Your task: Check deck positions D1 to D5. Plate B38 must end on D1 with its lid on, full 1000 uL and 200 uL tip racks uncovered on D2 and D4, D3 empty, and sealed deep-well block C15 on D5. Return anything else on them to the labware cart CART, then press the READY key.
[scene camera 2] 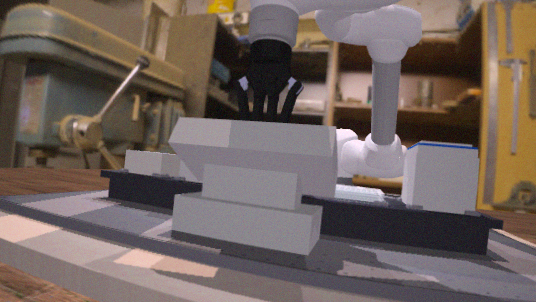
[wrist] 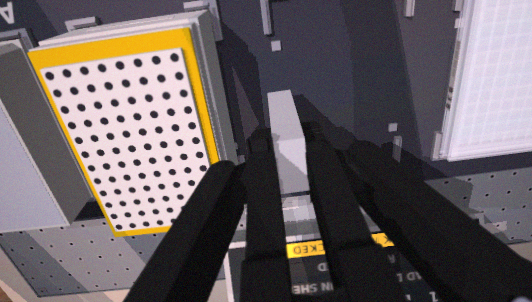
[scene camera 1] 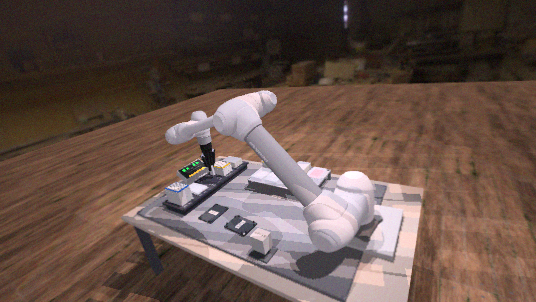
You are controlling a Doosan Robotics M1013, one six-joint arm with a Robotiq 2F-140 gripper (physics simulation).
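Frame: origin at the arm's base, x back, y up, z left, level; metres.
Where they show: gripper, fingertip midpoint: [wrist: 281, 112] [scene camera 1: 212, 174].
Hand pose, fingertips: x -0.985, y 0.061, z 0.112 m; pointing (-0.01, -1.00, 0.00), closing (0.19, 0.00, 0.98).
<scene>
Things, the pixels of their top centre, and the offset from my fingertips. "spot": a spot on its surface instead.
- status panel at a spot on its surface: [wrist: 325, 266] spot: dx -0.109, dy +0.036, dz +0.038 m
- yellow strip at a spot on its surface: [wrist: 310, 249] spot: dx -0.098, dy +0.029, dz +0.027 m
- yellow-rimmed tip rack at its top centre: [wrist: 142, 154] [scene camera 1: 219, 163] dx -0.009, dy +0.045, dz -0.080 m
- Plate B38 at its top centre: [wrist: 523, 75] [scene camera 2: 355, 188] [scene camera 1: 195, 187] dx +0.033, dy -0.003, dz +0.164 m
- blue-rimmed tip rack at its top centre: [scene camera 2: 438, 145] [scene camera 1: 176, 186] dx +0.053, dy +0.078, dz +0.286 m
- grey block at its top centre: [scene camera 2: 163, 153] [scene camera 1: 231, 159] dx -0.030, dy +0.023, dz -0.203 m
- arm with a pink-topped item, top centre: [scene camera 1: 316, 172] dx +0.614, dy +0.008, dz -0.350 m
- white box at its top centre: [scene camera 1: 260, 234] dx +0.725, dy +0.035, dz +0.271 m
My gripper [scene camera 1: 211, 167] [wrist: 281, 112] is shut with nothing between its fingers. It points down just behind the top edge of the status panel [scene camera 1: 191, 169] [scene camera 2: 255, 152] [wrist: 325, 266], over the bare middle slot of the black deck [scene camera 1: 209, 192]. In scene camera 2 the panel hides the fingertips. The panel shows several green lights and a yellow strip [wrist: 310, 249]. The yellow-rimmed tip rack [scene camera 1: 222, 167] [wrist: 136, 136] stands uncovered left of the fingers in the wrist view. Plate B38 [scene camera 1: 198, 187] [scene camera 2: 357, 192] [wrist: 458, 97] lies at the right. The blue-rimmed tip rack [scene camera 1: 177, 192] [scene camera 2: 434, 175] stands at the near end of the deck, and a grey block [scene camera 1: 232, 161] [scene camera 2: 151, 162] at the far end.
The labware cart [scene camera 1: 274, 178] sits behind the arm with a pink-topped item [scene camera 1: 316, 172] on it. Two flat black pieces [scene camera 1: 213, 213] [scene camera 1: 240, 225] and a white box [scene camera 1: 261, 240] lie on the grey mat in front. The arm's base stands at the right.
</scene>
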